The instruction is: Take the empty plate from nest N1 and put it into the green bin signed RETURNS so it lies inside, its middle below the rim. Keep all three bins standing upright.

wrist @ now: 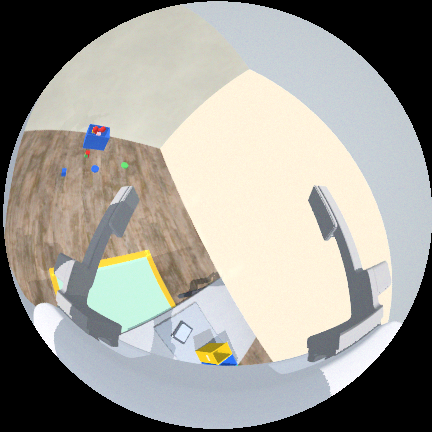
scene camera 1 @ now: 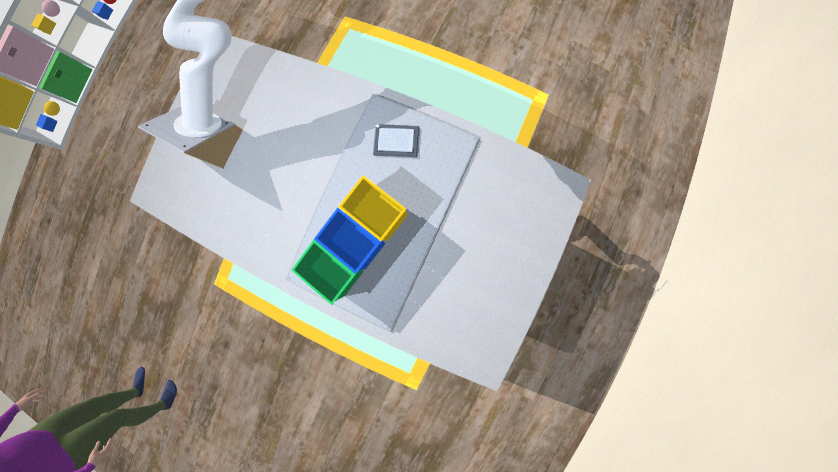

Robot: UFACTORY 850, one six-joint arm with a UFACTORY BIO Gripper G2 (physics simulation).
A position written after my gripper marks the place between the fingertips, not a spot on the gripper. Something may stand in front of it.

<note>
I see my gripper [wrist: 221, 188], a yellow bin [scene camera 1: 381, 215], a blue bin [scene camera 1: 342, 236], a gridded plate [scene camera 1: 390, 139] and a green bin [scene camera 1: 317, 267].
</note>
